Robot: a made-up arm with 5 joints. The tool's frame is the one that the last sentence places.
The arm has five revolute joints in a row. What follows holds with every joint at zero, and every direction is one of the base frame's. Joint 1 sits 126.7 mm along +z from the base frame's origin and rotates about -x. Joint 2 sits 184.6 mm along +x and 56.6 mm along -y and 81.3 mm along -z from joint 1 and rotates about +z. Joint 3 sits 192.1 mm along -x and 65.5 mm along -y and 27.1 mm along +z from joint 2 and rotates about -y. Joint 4 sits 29.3 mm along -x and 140 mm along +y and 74.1 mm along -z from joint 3 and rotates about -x. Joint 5 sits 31.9 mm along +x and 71.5 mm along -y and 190.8 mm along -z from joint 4 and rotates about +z. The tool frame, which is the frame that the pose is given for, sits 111.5 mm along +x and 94.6 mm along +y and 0.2 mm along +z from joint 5; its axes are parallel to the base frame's.
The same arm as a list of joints. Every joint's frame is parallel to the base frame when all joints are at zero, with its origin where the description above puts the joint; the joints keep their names.
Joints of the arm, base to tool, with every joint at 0 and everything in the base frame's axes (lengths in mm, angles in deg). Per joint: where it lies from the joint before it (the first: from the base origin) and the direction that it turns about. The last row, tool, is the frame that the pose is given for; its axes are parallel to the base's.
joint 1: offset 0.0 0.0 126.7 axis -x
joint 2: offset 184.6 -56.6 -81.3 axis +z
joint 3: offset -192.1 -65.5 27.1 axis -y
joint 4: offset -29.3 140.0 -74.1 axis -x
joint 5: offset 31.9 -71.5 -190.8 axis +z
tool: offset 111.5 94.6 0.2

